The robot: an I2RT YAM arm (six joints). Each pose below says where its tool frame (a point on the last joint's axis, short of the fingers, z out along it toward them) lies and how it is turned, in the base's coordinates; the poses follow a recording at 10 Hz.
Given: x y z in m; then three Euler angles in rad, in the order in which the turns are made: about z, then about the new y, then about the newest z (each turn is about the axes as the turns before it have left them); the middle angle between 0 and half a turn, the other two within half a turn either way.
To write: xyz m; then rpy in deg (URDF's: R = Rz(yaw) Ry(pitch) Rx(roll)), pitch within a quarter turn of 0, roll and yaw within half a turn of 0. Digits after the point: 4 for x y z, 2 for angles.
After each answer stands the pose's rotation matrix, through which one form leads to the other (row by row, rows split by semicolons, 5 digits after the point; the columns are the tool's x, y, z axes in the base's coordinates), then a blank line. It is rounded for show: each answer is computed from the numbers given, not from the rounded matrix.
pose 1, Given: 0.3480 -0.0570 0.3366 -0.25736 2.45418 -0.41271
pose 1, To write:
0.3480 -0.0570 0.3366 -161.77 35.54 -165.21
-0.78677 -0.06663 0.61364; -0.20768 0.96477 -0.16151; -0.58126 -0.25451 -0.77289

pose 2, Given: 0.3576 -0.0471 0.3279 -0.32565 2.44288 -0.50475
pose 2, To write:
0.3576 -0.0471 0.3279 -157.89 34.26 -162.85
-0.78968 -0.07078 0.60943; -0.24376 0.94775 -0.20579; -0.56302 -0.31106 -0.76567

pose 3, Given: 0.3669 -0.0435 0.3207 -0.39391 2.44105 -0.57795
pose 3, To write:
0.3669 -0.0435 0.3207 -155.27 32.68 -162.10
-0.80096 -0.06420 0.59526; -0.25871 0.93373 -0.24741; -0.53993 -0.35217 -0.76449

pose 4, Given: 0.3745 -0.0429 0.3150 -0.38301 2.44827 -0.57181
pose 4, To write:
0.3745 -0.0429 0.3150 -155.79 32.51 -162.03
-0.80215 -0.07179 0.59279; -0.26024 0.93554 -0.23884; -0.53743 -0.34585 -0.76913

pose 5, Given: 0.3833 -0.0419 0.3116 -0.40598 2.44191 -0.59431
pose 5, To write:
0.3833 -0.0419 0.3116 -154.76 32.25 -161.80
-0.80347 -0.06635 0.59163; -0.26410 0.93036 -0.25432; -0.53356 -0.36059 -0.76505

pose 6, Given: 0.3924 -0.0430 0.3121 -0.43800 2.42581 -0.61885
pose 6, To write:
0.3924 -0.0430 0.3121 -153.23 32.31 -161.75
-0.80266 -0.05094 0.59426; -0.26465 0.92331 -0.27832; -0.53451 -0.38067 -0.75458

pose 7, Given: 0.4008 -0.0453 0.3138 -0.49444 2.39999 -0.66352
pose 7, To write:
0.4008 -0.0453 0.3138 -150.57 32.15 -161.66
-0.80362 -0.02590 0.59457; -0.26645 0.90899 -0.32054; -0.53216 -0.41602 -0.73739

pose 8, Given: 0.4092 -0.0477 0.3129 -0.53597 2.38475 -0.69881
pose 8, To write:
0.4092 -0.0477 0.3129 -148.72 31.71 -161.58
-0.80707 -0.01113 0.59035; -0.26886 0.89709 -0.35064; -0.52569 -0.44171 -0.72701

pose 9, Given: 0.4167 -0.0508 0.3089 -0.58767 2.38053 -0.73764
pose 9, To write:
0.4167 -0.0508 0.3089 -147.36 30.69 -162.22
-0.81885 0.00501 0.57399; -0.26261 0.88590 -0.38238; -0.51041 -0.46385 -0.72410

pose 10, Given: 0.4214 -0.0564 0.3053 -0.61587 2.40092 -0.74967
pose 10, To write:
0.4214 -0.0564 0.3053 -148.08 29.60 -163.69
-0.83454 0.01232 0.55081; -0.24417 0.88794 -0.38980; -0.49388 -0.45980 -0.73801

